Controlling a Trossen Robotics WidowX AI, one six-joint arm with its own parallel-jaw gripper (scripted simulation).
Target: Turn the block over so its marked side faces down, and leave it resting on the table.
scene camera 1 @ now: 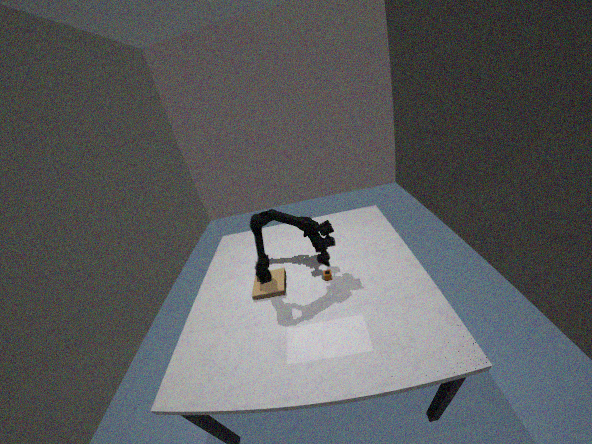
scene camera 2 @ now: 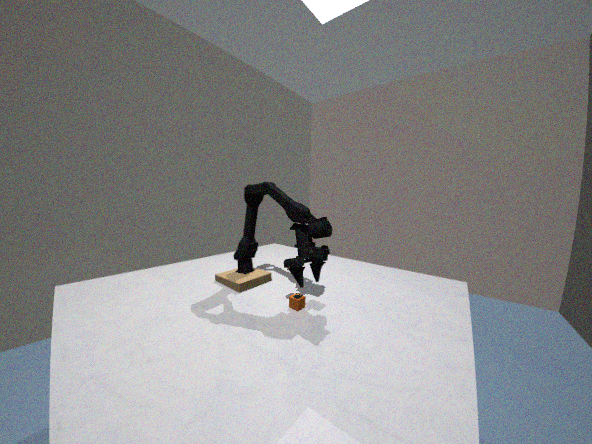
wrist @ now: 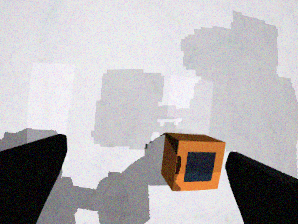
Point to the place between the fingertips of the gripper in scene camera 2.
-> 309,284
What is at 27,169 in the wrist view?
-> The gripper.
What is the gripper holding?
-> Nothing.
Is the gripper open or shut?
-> Open.
